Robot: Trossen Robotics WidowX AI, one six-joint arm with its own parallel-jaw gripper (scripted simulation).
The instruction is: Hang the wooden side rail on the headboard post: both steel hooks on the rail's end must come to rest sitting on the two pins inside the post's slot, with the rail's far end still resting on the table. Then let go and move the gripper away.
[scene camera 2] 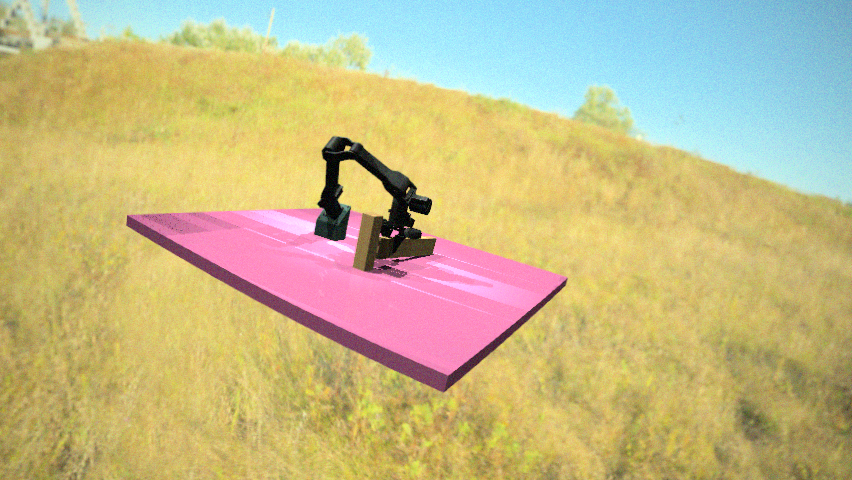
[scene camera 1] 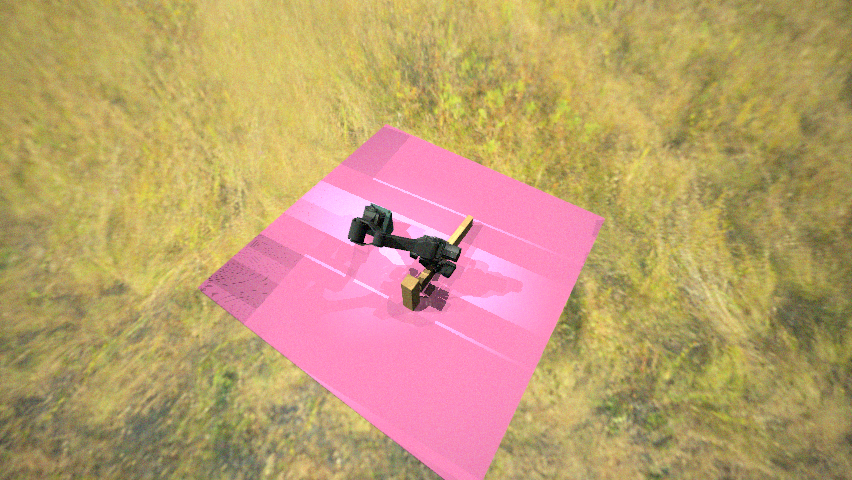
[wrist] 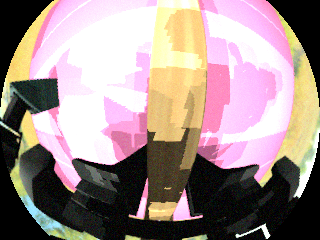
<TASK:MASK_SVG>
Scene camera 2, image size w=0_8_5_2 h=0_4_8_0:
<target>my gripper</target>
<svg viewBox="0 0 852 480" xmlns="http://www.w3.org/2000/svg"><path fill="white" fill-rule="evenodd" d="M391 206L391 209L388 209L388 212L390 212L389 219L387 221L387 219L383 218L380 233L381 236L391 236L393 230L399 232L394 236L393 253L395 253L405 238L420 239L422 232L412 228L415 220L411 218L411 214L407 210Z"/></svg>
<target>wooden side rail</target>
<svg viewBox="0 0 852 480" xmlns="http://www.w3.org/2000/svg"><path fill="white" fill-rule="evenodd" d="M375 260L433 255L437 238L432 236L421 236L420 239L405 238L396 252L393 253L394 236L379 236Z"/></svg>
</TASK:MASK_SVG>
